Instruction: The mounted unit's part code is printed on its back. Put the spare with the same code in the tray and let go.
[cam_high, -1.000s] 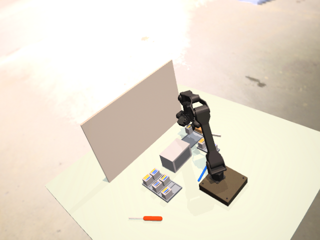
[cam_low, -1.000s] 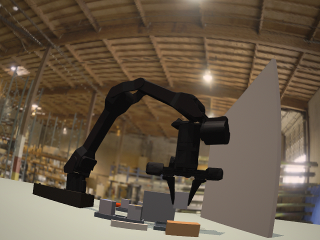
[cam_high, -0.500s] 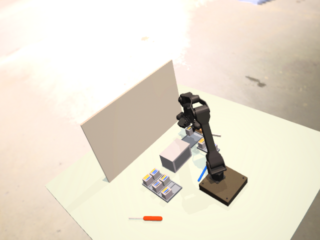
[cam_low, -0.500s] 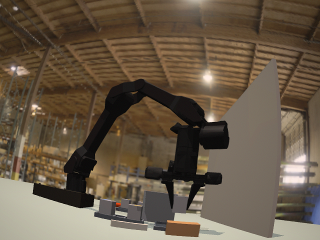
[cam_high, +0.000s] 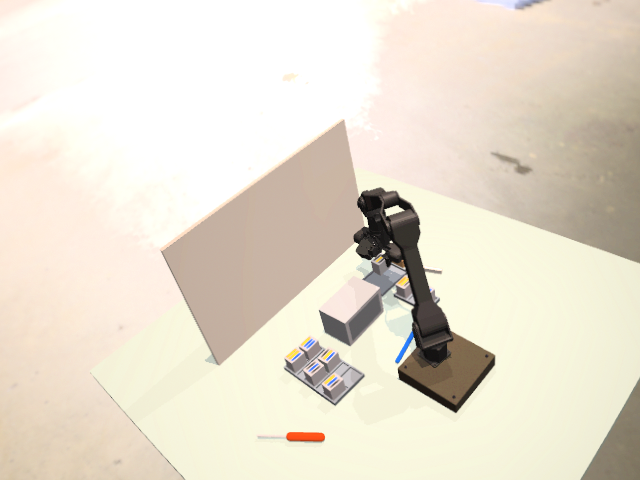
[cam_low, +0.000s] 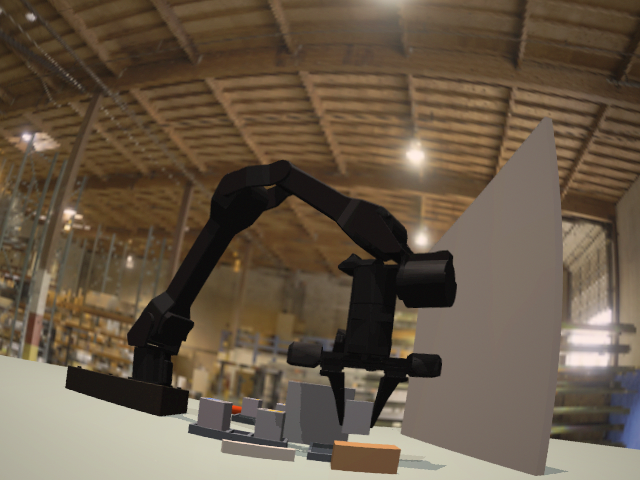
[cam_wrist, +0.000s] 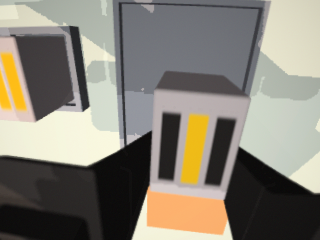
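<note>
Now: gripper tip 40 mm above the grey tray, 10 mm to the right of it and 10 mm past it. Also, from my gripper tip: mounted unit (210 mm to the left, 80 mm behind, 10 mm above); blue marker (250 mm behind, 160 mm to the left, 40 mm below); orange block (80 mm to the right, 30 mm below, 20 mm ahead).
</note>
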